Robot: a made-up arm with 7 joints. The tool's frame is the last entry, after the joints. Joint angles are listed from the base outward. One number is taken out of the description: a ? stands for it. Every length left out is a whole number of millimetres.
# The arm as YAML. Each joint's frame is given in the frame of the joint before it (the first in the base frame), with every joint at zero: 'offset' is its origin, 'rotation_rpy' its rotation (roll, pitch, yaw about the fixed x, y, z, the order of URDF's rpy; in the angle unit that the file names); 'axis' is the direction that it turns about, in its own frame. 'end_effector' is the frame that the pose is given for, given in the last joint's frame.
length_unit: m
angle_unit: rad
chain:
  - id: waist
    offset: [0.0, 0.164, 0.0]
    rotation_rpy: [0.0, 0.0, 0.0]
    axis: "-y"
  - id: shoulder
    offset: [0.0, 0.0, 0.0]
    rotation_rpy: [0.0, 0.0, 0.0]
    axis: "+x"
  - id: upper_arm
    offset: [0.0, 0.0, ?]
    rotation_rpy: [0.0, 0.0, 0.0]
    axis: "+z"
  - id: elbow
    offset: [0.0, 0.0, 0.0]
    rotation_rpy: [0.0, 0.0, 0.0]
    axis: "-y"
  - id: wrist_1
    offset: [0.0, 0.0, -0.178]
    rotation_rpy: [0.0, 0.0, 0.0]
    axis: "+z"
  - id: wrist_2
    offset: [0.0, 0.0, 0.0]
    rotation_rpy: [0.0, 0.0, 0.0]
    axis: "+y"
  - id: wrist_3
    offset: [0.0, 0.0, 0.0]
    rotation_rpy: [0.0, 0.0, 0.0]
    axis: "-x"
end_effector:
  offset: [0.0, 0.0, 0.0]
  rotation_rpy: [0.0, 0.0, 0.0]
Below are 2 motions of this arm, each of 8 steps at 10 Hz.
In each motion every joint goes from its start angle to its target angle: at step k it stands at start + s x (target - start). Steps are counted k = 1, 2, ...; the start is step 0. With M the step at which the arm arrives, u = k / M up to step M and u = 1 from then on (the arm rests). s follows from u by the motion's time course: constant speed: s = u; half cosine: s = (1 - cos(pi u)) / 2; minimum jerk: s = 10 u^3 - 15 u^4 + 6 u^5.
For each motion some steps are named. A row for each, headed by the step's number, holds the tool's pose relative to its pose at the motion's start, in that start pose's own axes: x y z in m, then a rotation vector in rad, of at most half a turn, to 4 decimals.
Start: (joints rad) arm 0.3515 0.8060 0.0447 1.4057 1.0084 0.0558 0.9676
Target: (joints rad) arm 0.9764 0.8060 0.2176 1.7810 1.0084 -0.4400 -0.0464
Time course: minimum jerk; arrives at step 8
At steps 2, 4, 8:
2: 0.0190 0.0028 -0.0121 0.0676 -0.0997 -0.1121
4: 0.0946 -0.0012 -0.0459 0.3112 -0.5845 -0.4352
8: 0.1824 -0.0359 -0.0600 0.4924 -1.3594 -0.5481

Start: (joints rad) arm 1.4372 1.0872 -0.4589 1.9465 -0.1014 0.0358 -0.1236
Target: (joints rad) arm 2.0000 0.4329 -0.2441 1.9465 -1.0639 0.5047 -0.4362
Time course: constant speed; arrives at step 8
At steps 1, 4, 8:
1: 0.0062 0.0030 -0.0158 0.1578 -0.0041 -0.0907
4: 0.0315 0.0203 -0.0614 0.6761 0.0277 -0.3158
8: 0.0811 0.0591 -0.1103 1.4189 0.1808 -0.4834

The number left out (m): -0.255
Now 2 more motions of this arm.
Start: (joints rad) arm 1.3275 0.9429 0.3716 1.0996 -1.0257 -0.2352 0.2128
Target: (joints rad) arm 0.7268 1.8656 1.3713 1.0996 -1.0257 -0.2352 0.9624
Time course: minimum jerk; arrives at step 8
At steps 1, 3, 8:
1: -0.0054 0.0032 0.0020 -0.0069 0.0145 -0.0090
3: -0.0753 0.0709 0.0346 -0.0835 0.2265 -0.1442
8: -0.0670 0.3189 0.0891 -0.0264 0.4763 -0.4007

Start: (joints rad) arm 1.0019 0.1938 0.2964 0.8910 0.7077 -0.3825 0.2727
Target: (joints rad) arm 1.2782 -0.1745 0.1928 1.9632 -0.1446 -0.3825 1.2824
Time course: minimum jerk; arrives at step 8
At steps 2, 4, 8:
2: 0.0074 -0.0267 -0.0122 -0.2201 -0.0728 -0.0383
4: 0.0553 -0.1244 -0.0326 -0.9512 -0.4013 -0.3064
8: 0.1364 -0.2126 0.0017 -1.4689 -0.8090 -0.9490

